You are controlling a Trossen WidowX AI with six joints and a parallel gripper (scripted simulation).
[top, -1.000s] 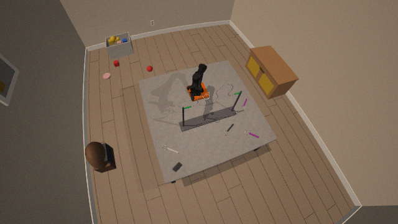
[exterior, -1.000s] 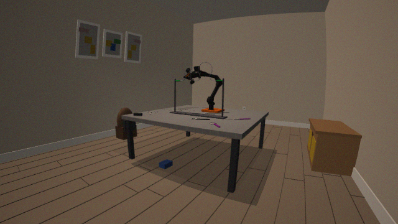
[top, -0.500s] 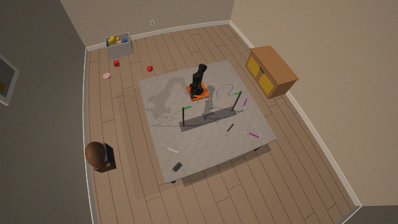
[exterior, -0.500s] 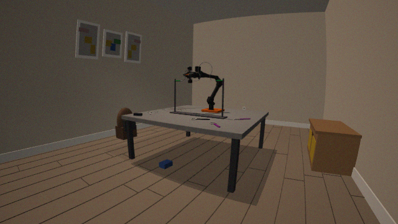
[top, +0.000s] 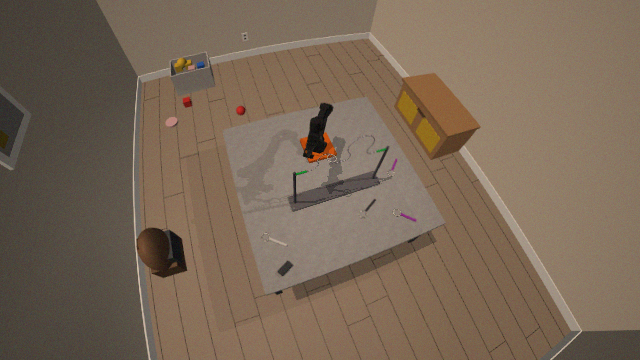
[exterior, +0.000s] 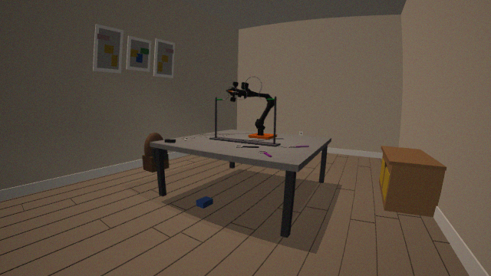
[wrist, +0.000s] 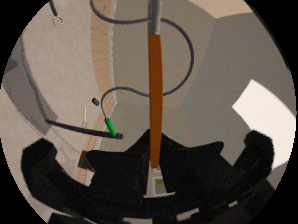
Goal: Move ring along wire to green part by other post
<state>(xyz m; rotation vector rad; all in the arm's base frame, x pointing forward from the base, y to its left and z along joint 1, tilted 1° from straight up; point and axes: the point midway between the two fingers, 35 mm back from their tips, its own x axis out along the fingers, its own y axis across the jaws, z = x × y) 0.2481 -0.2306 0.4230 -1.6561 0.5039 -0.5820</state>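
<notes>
Right now my gripper tip is 80 mm to the right of the ring with orange handle, 20 mm short of it and 10 mm above it. Round my gripper tip: dark block (440 mm below, 370 mm ahead, 350 mm to the right).
</notes>
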